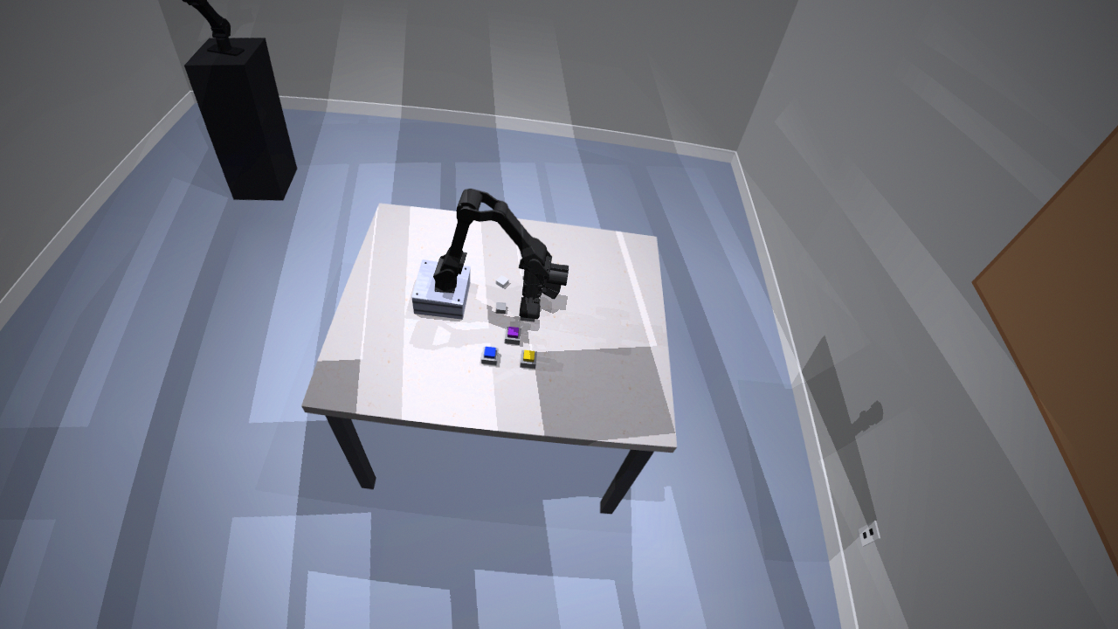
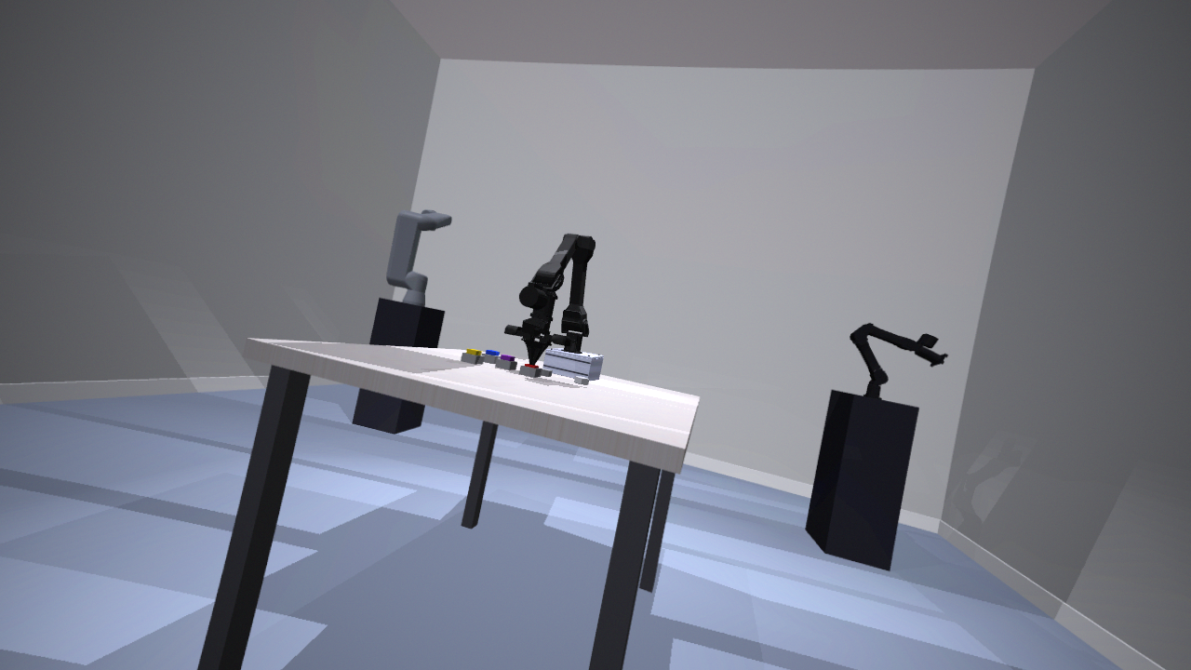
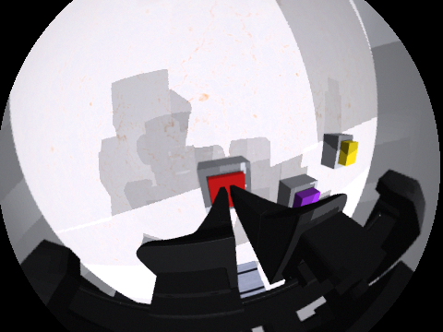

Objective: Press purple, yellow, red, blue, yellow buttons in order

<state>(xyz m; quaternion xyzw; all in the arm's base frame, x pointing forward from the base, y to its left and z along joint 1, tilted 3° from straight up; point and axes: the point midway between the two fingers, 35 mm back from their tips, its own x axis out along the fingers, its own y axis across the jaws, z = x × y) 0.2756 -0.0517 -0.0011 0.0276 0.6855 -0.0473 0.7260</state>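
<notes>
The red button is right at my gripper tip. Round my gripper tip: yellow button (1 cm behind, 18 cm to the right); then small block (9 cm behind, 14 cm to the left, 2 cm below); then purple button (5 cm behind, 9 cm to the right).
</notes>
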